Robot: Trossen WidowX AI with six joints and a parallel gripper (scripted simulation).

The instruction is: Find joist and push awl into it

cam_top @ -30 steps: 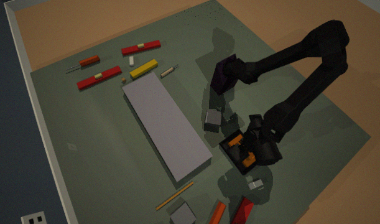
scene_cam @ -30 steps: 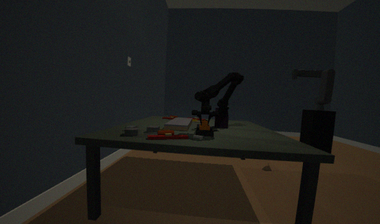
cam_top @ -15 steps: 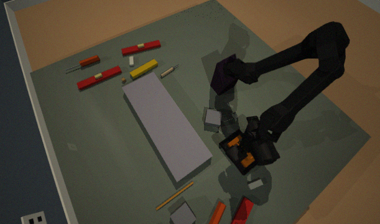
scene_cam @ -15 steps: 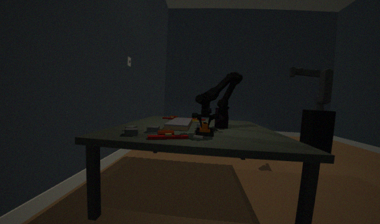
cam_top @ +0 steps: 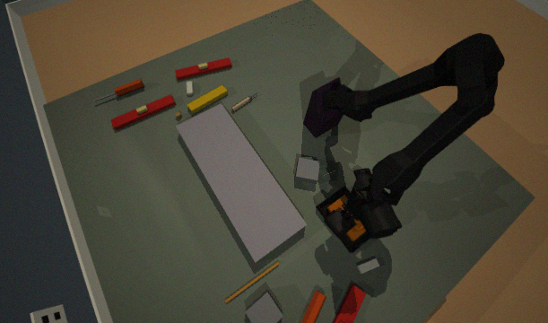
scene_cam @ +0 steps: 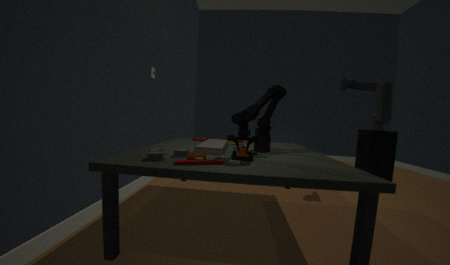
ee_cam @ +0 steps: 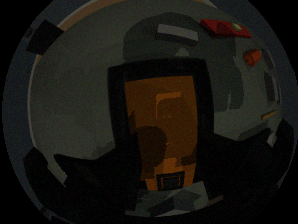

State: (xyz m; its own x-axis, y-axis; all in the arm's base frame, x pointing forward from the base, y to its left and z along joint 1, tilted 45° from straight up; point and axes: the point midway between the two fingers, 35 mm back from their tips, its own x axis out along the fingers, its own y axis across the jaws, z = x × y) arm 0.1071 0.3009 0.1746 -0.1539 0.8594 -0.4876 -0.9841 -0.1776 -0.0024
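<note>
Right now my gripper tip is 20 mm above the dark tray and 10 mm to the left of it. The rest, counted from my gripper tip: pale-handled pointed tool: 560 mm to the right, 90 mm ahead, 20 mm below; then thin orange stick: 340 mm ahead, 30 mm below, 20 mm to the left; then orange stud finder: 20 mm to the right, 20 mm above.
</note>
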